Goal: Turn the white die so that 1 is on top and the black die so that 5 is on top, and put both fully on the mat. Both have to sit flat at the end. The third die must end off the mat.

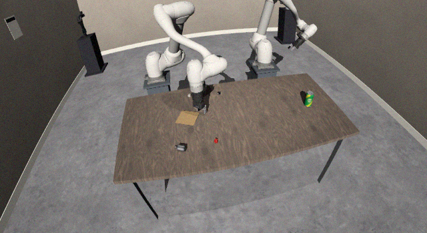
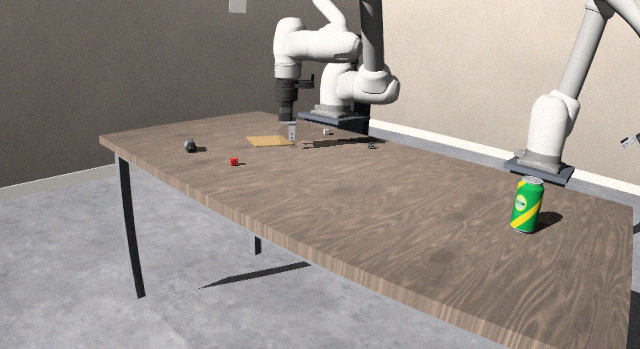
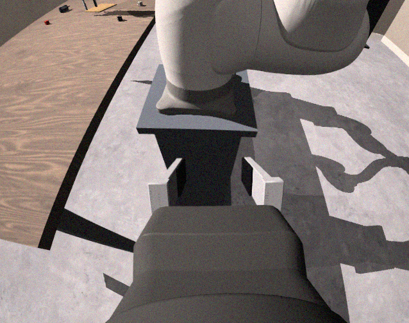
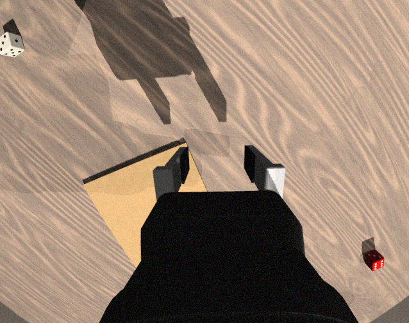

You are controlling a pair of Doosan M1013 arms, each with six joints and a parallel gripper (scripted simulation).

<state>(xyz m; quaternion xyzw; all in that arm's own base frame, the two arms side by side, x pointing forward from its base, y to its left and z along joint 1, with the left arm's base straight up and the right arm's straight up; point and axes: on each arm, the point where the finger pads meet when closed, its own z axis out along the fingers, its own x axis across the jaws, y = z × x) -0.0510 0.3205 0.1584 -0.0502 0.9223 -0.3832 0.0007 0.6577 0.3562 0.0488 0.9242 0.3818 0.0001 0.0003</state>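
Right now the red die is 280 mm ahead of my right hand, 50 mm to the left of it and 40 mm below it. The rest, counted from my right hand: tan mat (10 mm ahead, 110 mm to the right, 50 mm below); then white die (260 mm behind, 70 mm to the right, 40 mm below); then black die (230 mm behind, 170 mm to the left, 40 mm below).
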